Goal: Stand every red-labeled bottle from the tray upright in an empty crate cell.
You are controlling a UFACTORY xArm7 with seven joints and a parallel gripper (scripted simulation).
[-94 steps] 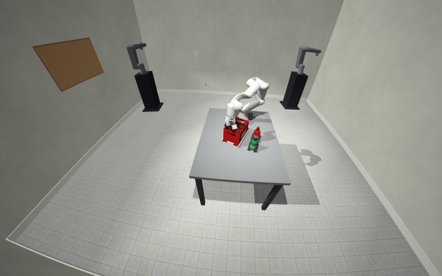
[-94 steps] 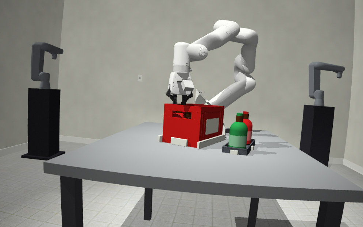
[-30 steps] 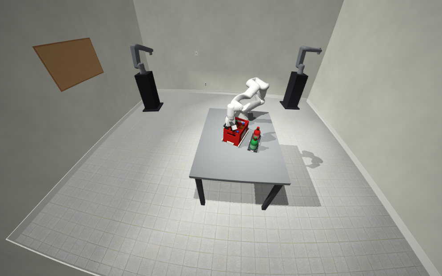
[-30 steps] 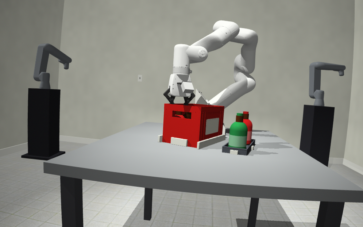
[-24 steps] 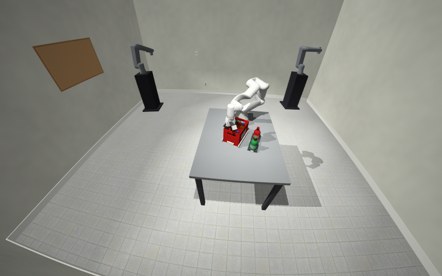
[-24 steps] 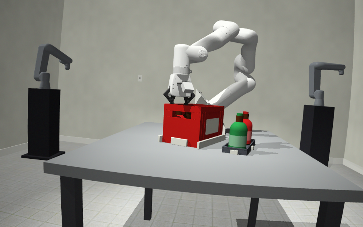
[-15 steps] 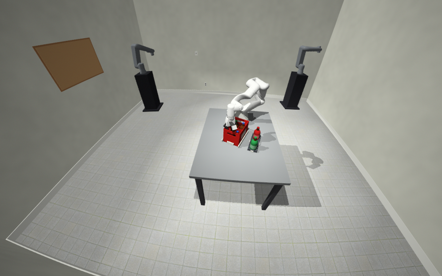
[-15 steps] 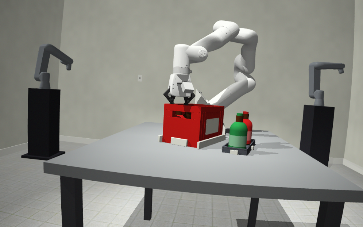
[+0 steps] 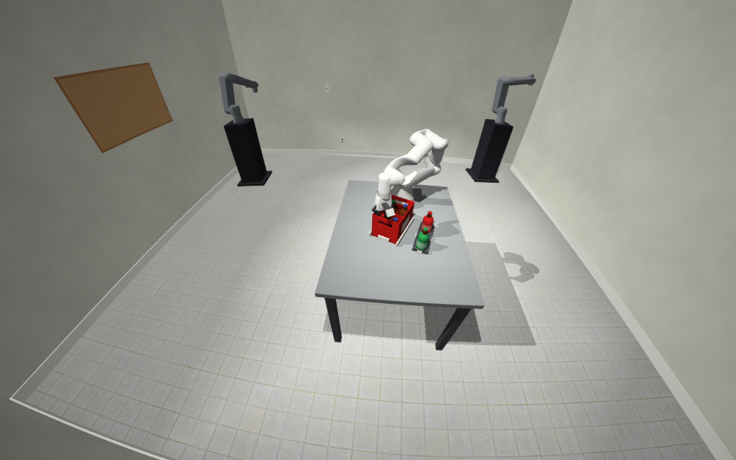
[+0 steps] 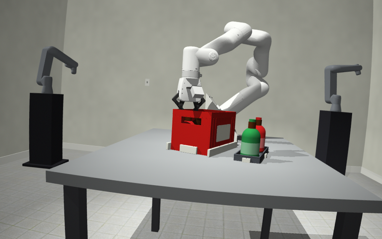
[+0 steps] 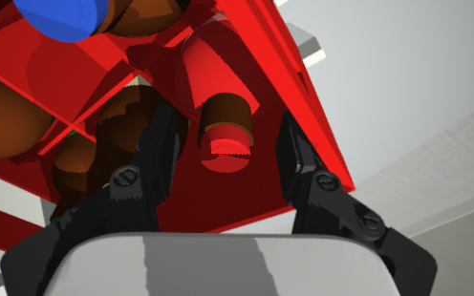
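My hand is 30 mm past the red-labeled bottle, 320 mm to the right of it and 80 mm above it. Also, from my hand: brown bottle (80 mm behind, 50 mm to the left, 70 mm below); red crate (60 mm behind, 80 mm to the left, 80 mm below); green bottle (140 mm ahead, 250 mm to the left, 80 mm below).
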